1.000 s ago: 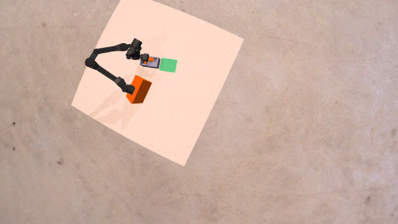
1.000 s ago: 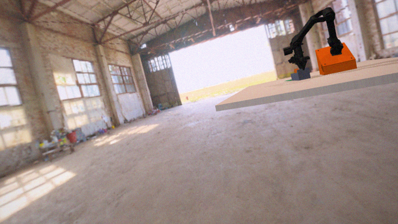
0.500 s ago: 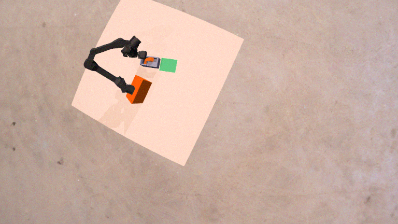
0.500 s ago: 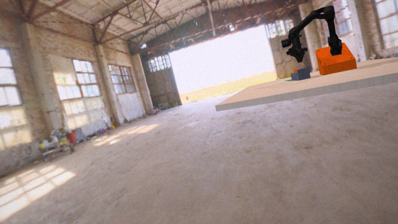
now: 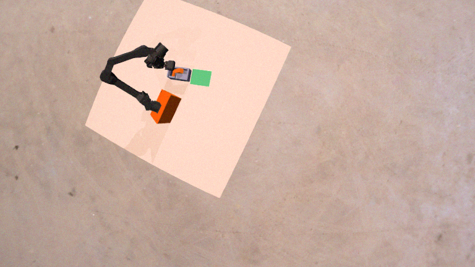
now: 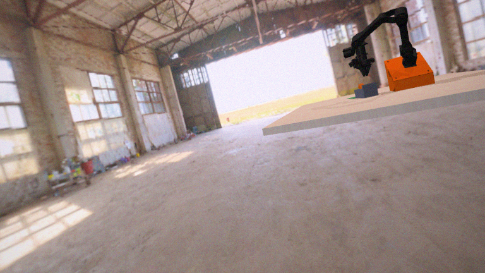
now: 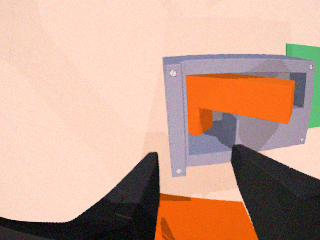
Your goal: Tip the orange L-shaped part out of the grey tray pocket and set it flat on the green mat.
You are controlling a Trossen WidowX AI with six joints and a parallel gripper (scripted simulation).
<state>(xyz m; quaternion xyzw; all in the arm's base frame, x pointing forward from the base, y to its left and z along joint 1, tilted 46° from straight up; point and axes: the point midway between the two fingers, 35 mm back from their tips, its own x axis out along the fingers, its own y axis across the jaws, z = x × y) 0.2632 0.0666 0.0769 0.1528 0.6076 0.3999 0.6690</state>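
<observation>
Now: the orange L-shaped part 100 mm below my gripper tip, 40 mm to the right of it and 10 mm ahead of it. The rest, counted from my gripper tip: green mat (210 mm to the right, 160 mm below, 70 mm ahead).
</observation>
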